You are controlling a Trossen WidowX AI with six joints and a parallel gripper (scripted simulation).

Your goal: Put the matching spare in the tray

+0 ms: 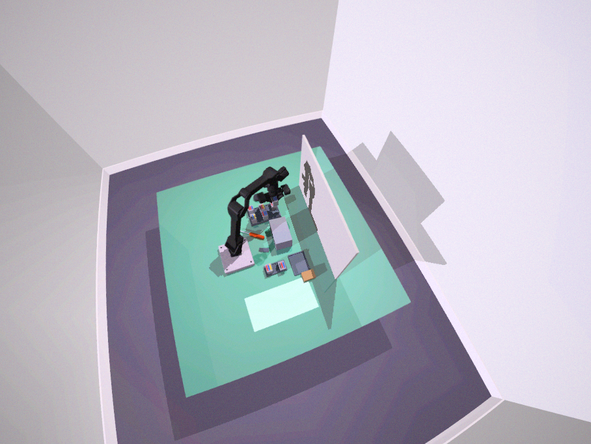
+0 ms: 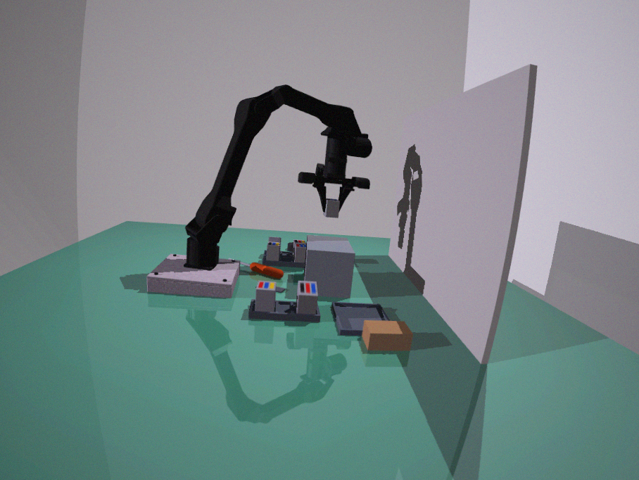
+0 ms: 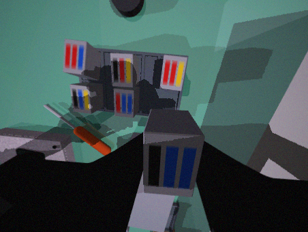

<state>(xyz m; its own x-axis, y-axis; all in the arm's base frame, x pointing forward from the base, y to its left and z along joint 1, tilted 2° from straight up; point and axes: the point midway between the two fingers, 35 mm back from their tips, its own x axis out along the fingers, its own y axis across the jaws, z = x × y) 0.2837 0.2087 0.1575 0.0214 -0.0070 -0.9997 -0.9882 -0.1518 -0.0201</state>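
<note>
Right now my gripper tip is 450 mm to the left of the brown box, 130 mm above it and 90 mm short of it. From my gripper tip the other things lie so: white panel 230 mm ahead, 160 mm to the right, 80 mm above; spare 20 mm above.
</note>
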